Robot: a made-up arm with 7 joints.
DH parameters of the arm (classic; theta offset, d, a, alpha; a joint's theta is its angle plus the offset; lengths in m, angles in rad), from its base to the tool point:
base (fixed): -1.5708 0.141 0 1.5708
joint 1: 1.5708 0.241 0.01 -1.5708
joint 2: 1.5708 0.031 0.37 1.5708
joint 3: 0 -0.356 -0.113 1.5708
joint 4: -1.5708 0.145 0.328 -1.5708
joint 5: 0 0.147 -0.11 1.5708
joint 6: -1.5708 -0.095 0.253 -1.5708
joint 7: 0.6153 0 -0.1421 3.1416
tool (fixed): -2.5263 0.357 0 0
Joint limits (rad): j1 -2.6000..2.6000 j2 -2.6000..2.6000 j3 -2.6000..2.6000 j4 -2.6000..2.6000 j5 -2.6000..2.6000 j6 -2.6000..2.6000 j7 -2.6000..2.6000
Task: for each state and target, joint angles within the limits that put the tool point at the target. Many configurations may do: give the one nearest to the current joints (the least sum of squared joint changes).
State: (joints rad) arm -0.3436 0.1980 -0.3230 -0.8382 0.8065 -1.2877 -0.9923
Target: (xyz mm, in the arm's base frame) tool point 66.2 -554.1 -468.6
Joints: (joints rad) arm 0.2520 0.1783 -0.2990 -0.7659 1.0413 -1.1850 -0.9777
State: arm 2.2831 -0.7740 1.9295 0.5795 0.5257 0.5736 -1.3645
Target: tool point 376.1 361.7 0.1
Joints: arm 2.3700 -1.0006 1.9531 0.5062 0.5023 0.4060 -1.3398
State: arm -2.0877 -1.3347 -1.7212 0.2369 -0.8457 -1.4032 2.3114
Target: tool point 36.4 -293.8 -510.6
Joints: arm -2.2120 -1.5263 -1.7211 0.3030 -0.8708 -1.4614 2.3296
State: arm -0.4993 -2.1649 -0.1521 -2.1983 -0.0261 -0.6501 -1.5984
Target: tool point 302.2 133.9 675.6
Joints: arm -0.2422 -1.9776 -0.3376 -2.0869 -0.2162 -0.9654 -1.6458
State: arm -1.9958 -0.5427 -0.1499 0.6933 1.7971 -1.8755 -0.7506
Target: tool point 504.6 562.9 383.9
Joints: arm -2.3674 0.1353 -0.0292 0.2547 1.8417 -1.9471 -0.6438
